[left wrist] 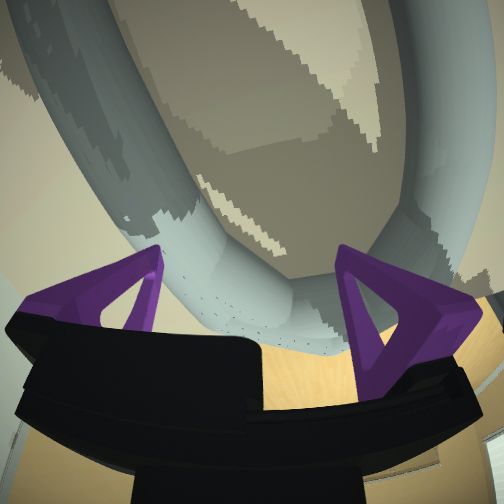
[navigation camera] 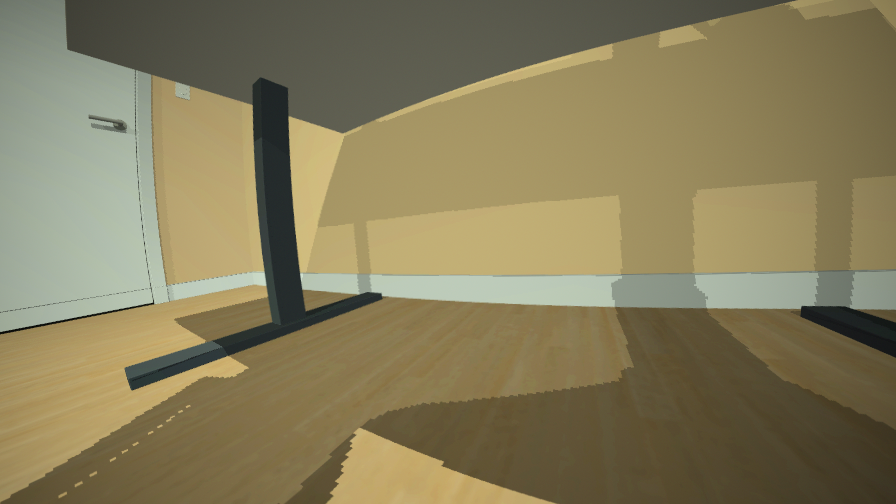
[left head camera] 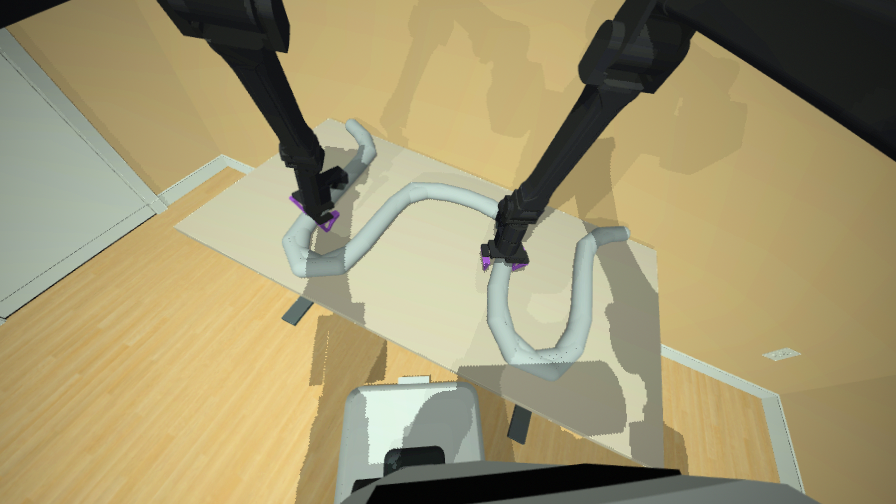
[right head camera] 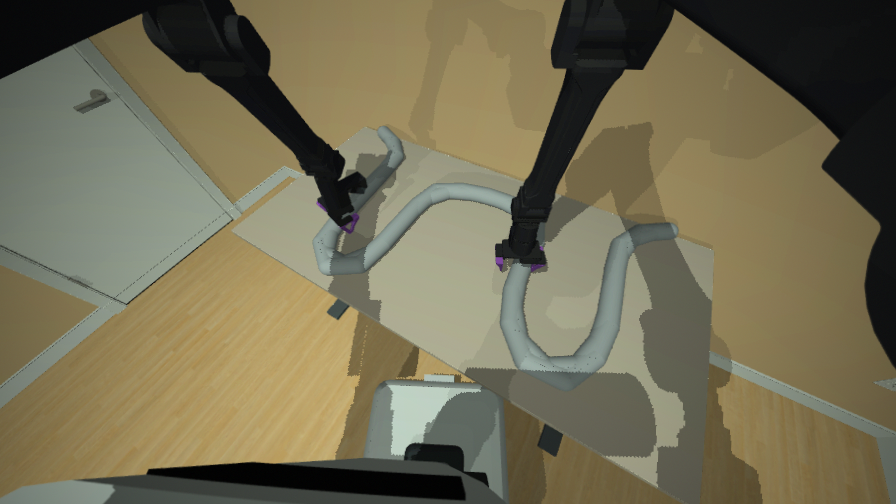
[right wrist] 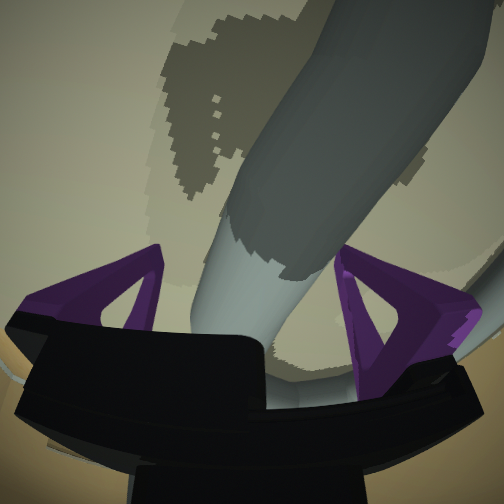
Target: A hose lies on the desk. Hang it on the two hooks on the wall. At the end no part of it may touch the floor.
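Note:
A long pale grey hose [left head camera: 401, 210] lies in snaking loops on the beige desk [left head camera: 426, 294]; it also shows in the right head view [right head camera: 432, 203]. My left gripper [left head camera: 315, 213] is open and hangs just above the hose's left bend, with the hose [left wrist: 225, 280] below and between its purple fingers [left wrist: 248, 255]. My right gripper [left head camera: 503, 263] is open and straddles the hose near the middle; the hose [right wrist: 280, 235] runs between its fingers [right wrist: 248, 255]. No wall hooks are in view.
A grey door [right head camera: 87, 181] is at the left. The desk stands on dark legs [navigation camera: 273, 213] against the tan wall. My own base [left head camera: 410, 432] stands close to the desk's near edge. A wall socket [left head camera: 781, 354] sits low at the right.

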